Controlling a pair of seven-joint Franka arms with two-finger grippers.
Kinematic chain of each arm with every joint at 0, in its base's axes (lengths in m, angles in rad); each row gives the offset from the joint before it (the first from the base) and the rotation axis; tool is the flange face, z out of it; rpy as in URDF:
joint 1: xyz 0 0 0.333 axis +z
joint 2: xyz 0 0 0 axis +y
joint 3: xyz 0 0 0.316 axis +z
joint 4: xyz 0.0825 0 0 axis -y
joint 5: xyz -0.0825 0 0.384 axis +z
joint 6: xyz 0 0 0 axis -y
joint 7: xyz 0.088 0 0 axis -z
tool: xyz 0 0 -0.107 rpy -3.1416 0 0
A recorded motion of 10 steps. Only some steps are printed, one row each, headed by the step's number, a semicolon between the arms.
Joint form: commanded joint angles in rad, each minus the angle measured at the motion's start. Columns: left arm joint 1, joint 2, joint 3, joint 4, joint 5, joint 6, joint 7; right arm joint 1, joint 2, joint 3, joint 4, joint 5, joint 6, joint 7.
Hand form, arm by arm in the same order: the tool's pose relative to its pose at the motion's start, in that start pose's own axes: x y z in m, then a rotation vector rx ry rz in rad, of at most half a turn. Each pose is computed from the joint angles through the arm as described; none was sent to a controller.
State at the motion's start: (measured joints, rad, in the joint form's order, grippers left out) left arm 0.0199 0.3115 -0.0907 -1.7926 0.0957 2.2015 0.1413; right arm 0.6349 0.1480 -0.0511 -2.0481 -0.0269 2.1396 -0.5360
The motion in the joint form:
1: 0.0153 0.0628 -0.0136 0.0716 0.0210 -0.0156 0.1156; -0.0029 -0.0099 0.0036 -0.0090 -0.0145 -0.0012 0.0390
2: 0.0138 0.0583 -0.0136 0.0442 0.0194 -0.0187 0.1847; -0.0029 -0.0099 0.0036 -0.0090 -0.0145 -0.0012 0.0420
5: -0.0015 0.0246 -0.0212 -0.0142 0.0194 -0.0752 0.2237; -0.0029 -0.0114 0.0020 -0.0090 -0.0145 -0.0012 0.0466
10: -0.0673 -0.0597 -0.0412 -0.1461 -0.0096 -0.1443 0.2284; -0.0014 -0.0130 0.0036 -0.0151 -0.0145 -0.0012 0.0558
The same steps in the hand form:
1: 0.0154 -0.0068 0.0104 0.0065 -0.0074 0.1215; -0.0027 -0.0012 -0.0014 -0.0097 -0.0058 0.0306
2: 0.0083 -0.0034 0.0198 -0.0021 -0.0322 0.1934; -0.0027 -0.0012 -0.0014 -0.0097 -0.0058 0.0336
5: -0.0101 0.0156 0.0270 -0.0241 -0.1091 0.2580; -0.0033 -0.0005 -0.0022 -0.0105 -0.0046 0.0398
10: -0.0467 0.0762 0.0320 -0.0719 -0.2137 0.3378; -0.0037 -0.0028 -0.0004 -0.0082 -0.0083 0.0458

